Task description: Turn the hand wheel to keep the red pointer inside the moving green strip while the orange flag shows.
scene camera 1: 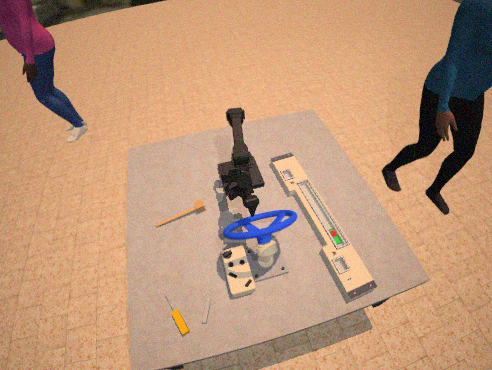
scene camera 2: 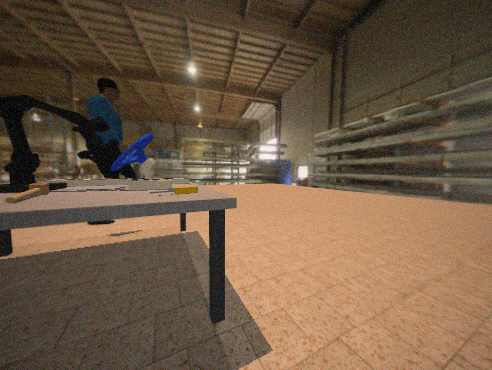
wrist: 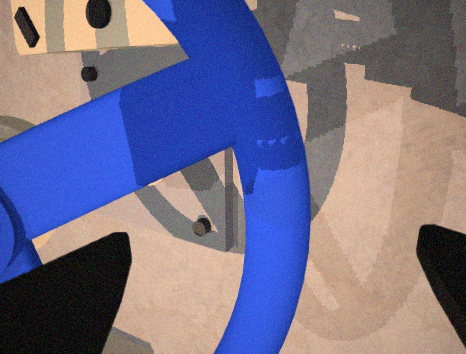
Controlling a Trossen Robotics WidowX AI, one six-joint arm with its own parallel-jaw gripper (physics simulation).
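Where they show: gripper, between the fingertips: (scene camera 1: 249, 212) (scene camera 2: 110, 162) (wrist: 275, 244); arm's base, origin of its link: (scene camera 2: 22, 184).
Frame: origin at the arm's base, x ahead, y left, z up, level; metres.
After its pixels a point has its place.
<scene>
The blue hand wheel (scene camera 1: 286, 219) {x 0.527, y 0.003, z 0.280 m} (scene camera 2: 132, 152) {x 0.447, y -0.211, z 0.165 m} stands tilted on a cream post at the middle of the grey table (scene camera 1: 167, 172) {x -0.183, y -0.389, z -0.029 m} (scene camera 2: 153, 202) {x 0.510, y -0.691, z -0.029 m}. My gripper (scene camera 1: 252, 210) {x 0.344, y -0.072, z 0.114 m} is open and empty, its tips just above the wheel's back rim. In the wrist view the rim (wrist: 277, 246) {x 0.354, y -0.060, z 0.093 m} and a spoke (wrist: 91, 154) {x 0.417, y -0.099, z 0.119 m} fill the frame, with one black finger (wrist: 87, 291) {x 0.369, y -0.077, z 0.163 m} at the lower left. On the long cream gauge panel (scene camera 1: 356, 273) {x 0.745, y 0.252, z 0.011 m} the red pointer (scene camera 1: 332, 233) {x 0.536, y 0.256, z 0.011 m} sits at the upper end of the green strip (scene camera 1: 338, 240) {x 0.578, y 0.263, z 0.011 m}.
A cream control box (scene camera 1: 239, 271) lies in front of the wheel. A wooden mallet (scene camera 1: 182, 213) {x 0.151, y -0.363, z -0.003 m}, a yellow-handled screwdriver (scene camera 1: 179, 320) {x 0.649, y -0.493, z -0.001 m} (scene camera 2: 186, 189) {x 0.651, y -0.508, z -0.010 m} and a small grey bar (scene camera 1: 206, 310) {x 0.644, y -0.380, z -0.014 m} lie on the left half. People walk at the left (scene camera 1: 72, 117) and right (scene camera 1: 410, 154).
</scene>
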